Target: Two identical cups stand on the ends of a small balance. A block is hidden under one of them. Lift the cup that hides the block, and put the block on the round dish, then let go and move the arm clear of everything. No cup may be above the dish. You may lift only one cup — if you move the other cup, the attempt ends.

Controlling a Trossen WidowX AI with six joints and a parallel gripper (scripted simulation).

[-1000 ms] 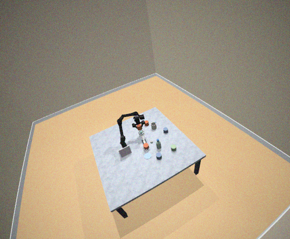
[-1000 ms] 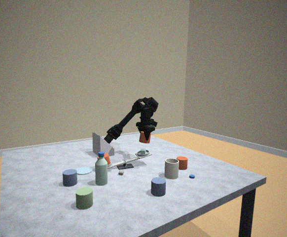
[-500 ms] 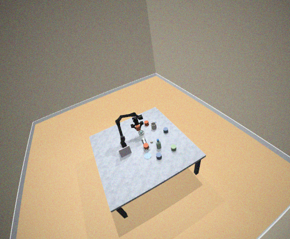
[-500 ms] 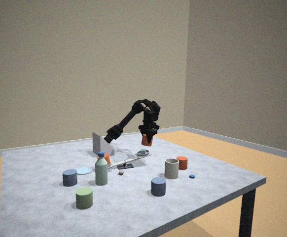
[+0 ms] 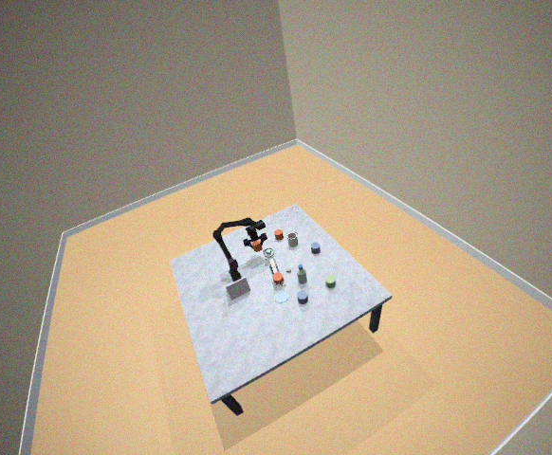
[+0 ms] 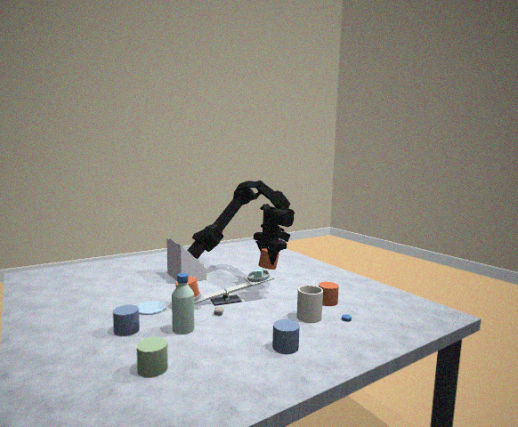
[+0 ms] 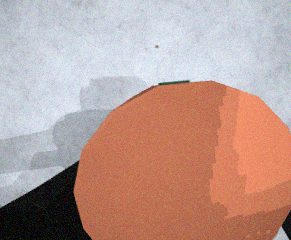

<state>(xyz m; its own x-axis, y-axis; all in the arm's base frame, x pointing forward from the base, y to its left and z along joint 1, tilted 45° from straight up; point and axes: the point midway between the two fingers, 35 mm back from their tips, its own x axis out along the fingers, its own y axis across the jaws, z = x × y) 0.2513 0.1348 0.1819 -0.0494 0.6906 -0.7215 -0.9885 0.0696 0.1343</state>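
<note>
Now: the pale blue round dish 450 mm to the right of my gripper tip, 100 mm below it and 20 mm behind it. From my gripper tip the other things lie so: balance: 210 mm to the right, 70 mm below, 40 mm ahead; brown block: 270 mm to the right, 130 mm ahead, 90 mm below; beige cup: 290 mm ahead, 60 mm below, 30 mm to the right.
</note>
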